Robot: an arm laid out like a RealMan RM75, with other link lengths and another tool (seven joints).
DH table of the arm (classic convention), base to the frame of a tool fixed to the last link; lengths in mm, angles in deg. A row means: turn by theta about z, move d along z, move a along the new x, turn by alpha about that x. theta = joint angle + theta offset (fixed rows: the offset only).
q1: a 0; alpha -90; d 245.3; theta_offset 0
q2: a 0; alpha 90; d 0; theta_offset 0
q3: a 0; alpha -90; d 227.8; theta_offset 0
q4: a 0; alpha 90; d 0; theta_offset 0
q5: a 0; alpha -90; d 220.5; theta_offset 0
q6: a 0; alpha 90; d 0; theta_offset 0
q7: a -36; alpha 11.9; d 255.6; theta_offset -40.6
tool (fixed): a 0; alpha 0; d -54.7; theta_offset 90
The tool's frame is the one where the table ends.
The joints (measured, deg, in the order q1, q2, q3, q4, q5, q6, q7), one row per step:
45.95 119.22 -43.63 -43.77 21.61 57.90 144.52
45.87 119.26 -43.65 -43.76 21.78 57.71 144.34
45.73 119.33 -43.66 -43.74 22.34 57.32 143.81
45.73 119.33 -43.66 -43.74 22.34 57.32 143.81
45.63 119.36 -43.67 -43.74 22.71 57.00 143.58
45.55 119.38 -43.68 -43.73 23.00 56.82 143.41
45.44 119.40 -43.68 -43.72 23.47 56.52 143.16
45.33 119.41 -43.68 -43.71 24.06 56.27 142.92
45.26 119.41 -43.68 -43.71 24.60 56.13 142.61
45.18 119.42 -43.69 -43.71 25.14 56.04 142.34
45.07 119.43 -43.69 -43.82 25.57 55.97 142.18
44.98 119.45 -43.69 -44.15 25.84 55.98 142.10
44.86 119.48 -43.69 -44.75 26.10 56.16 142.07
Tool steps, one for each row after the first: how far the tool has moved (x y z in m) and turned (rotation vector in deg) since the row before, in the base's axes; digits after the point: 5 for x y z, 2 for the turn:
0.00013 0.00020 -0.00023 0.10 0.04 0.13
-0.00038 0.00082 -0.00053 0.24 0.20 0.41
0.00000 0.00000 0.00000 0.00 0.00 0.00
-0.00016 0.00070 -0.00004 0.28 0.16 0.19
-0.00010 0.00031 -0.00019 0.16 0.15 0.12
-0.00027 0.00068 -0.00012 0.29 0.25 0.18
-0.00055 0.00066 -0.00028 0.29 0.37 0.17
-0.00077 0.00063 -0.00026 0.17 0.31 0.24
-0.00075 0.00039 -0.00048 0.13 0.34 0.19
-0.00053 0.00040 0.00013 0.21 0.28 0.13
-0.00093 0.00082 0.00112 0.27 0.14 0.19
-0.00151 0.00103 0.00197 0.32 0.14 0.25

